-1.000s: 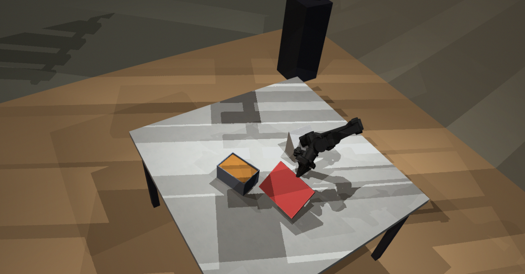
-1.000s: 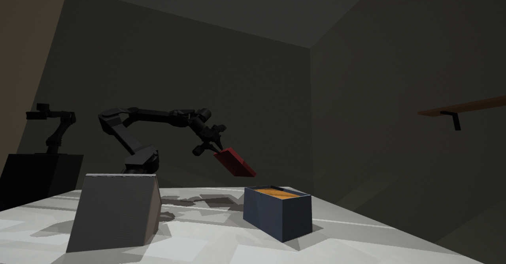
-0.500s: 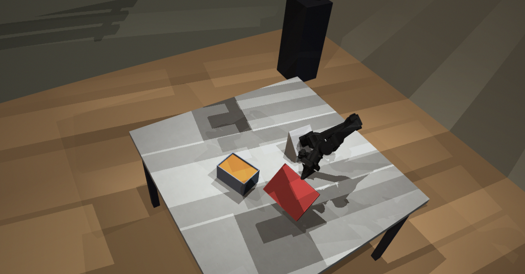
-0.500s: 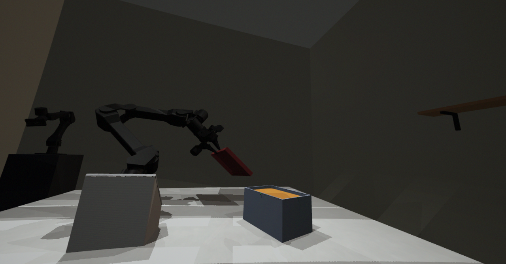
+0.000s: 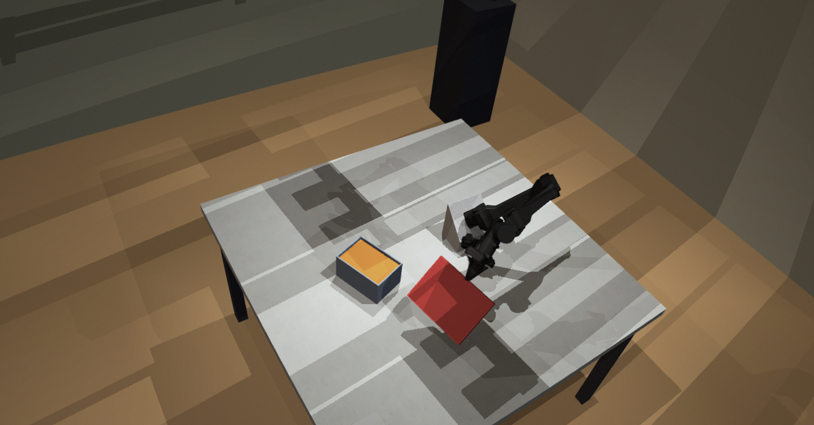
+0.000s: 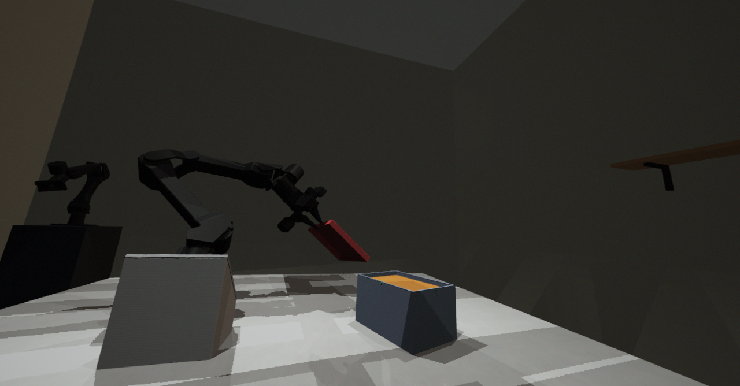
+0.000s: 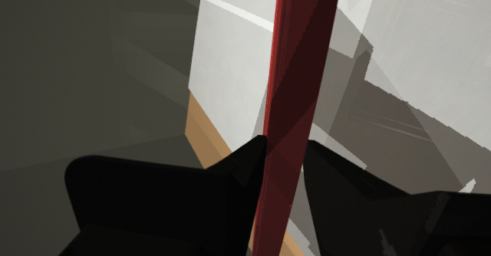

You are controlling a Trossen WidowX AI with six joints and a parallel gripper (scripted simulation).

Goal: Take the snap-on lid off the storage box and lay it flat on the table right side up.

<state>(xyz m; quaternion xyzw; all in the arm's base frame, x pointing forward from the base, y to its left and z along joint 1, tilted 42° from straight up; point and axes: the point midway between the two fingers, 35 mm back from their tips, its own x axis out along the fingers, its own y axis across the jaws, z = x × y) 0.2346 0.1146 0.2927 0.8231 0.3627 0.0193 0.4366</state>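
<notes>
The red lid lies 60 mm ahead of my gripper tip, 10 mm to the left of it and 50 mm below it. From my gripper tip the other things lie so: storage box: 180 mm ahead, 300 mm to the right, 170 mm below.
</notes>
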